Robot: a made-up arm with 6 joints.
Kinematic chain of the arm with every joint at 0, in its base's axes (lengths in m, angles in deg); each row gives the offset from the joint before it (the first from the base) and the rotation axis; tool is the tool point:
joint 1: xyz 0 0 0.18 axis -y
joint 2: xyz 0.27 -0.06 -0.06 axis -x
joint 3: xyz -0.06 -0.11 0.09 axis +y
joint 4: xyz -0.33 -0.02 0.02 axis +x
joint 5: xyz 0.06 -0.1 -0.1 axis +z
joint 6: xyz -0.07 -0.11 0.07 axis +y
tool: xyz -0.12 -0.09 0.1
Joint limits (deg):
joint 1: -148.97..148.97
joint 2: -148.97..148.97
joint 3: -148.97..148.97
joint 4: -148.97..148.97
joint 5: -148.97..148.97
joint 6: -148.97..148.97
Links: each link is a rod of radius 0.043 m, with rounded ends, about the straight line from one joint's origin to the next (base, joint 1, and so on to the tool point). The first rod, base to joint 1, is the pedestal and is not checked.
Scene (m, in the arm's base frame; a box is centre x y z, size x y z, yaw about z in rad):
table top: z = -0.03
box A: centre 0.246 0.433 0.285 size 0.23 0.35 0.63 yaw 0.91
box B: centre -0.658 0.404 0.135 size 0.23 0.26 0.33 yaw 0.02
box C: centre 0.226 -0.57 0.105 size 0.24 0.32 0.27 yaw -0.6
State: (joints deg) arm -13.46 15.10 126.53 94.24 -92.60 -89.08
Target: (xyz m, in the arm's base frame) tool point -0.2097 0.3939 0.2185
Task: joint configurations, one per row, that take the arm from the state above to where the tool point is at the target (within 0.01 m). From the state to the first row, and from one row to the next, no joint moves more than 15 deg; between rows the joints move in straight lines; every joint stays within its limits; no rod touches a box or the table.
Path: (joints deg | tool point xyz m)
1: -3.37 19.11 119.57 93.78 -82.64 -93.55 | 0.5304 0.1201 0.5383
2: 6.72 23.12 112.61 93.33 -72.67 -98.01 | 0.3651 0.1872 0.6601
3: 16.81 27.13 105.65 92.87 -62.71 -102.48 | 0.1692 0.2480 0.7005
4: 24.24 39.27 90.85 88.99 -58.13 -98.49 | -0.0173 0.3513 0.6025
5: 31.66 51.41 76.05 85.11 -53.54 -94.51 | -0.1485 0.4058 0.4257
6: 39.09 63.55 61.25 81.23 -48.96 -90.53 | -0.2097 0.3939 0.2185

